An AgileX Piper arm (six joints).
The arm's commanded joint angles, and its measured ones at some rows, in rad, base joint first. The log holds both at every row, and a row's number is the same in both.
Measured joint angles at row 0: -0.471 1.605 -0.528 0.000 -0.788 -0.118
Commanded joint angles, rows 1 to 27: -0.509 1.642 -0.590 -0.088 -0.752 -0.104; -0.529 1.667 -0.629 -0.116 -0.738 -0.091; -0.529 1.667 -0.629 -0.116 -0.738 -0.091; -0.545 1.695 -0.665 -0.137 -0.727 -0.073; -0.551 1.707 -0.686 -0.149 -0.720 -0.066; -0.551 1.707 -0.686 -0.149 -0.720 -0.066; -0.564 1.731 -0.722 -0.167 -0.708 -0.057; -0.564 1.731 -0.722 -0.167 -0.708 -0.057; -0.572 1.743 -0.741 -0.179 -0.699 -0.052; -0.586 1.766 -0.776 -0.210 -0.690 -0.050; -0.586 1.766 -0.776 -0.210 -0.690 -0.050; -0.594 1.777 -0.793 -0.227 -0.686 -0.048; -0.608 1.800 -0.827 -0.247 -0.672 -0.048; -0.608 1.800 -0.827 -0.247 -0.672 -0.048; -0.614 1.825 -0.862 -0.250 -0.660 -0.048; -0.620 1.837 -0.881 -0.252 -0.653 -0.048; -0.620 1.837 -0.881 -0.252 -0.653 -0.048; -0.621 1.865 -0.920 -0.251 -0.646 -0.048; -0.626 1.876 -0.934 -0.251 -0.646 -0.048; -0.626 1.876 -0.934 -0.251 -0.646 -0.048; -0.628 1.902 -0.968 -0.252 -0.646 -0.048; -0.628 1.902 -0.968 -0.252 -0.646 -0.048; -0.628 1.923 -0.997 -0.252 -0.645 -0.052; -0.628 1.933 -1.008 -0.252 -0.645 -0.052; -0.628 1.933 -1.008 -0.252 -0.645 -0.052; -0.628 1.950 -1.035 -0.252 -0.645 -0.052; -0.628 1.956 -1.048 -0.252 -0.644 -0.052
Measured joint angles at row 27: -0.642 1.937 -0.995 -0.210 -0.589 -0.051
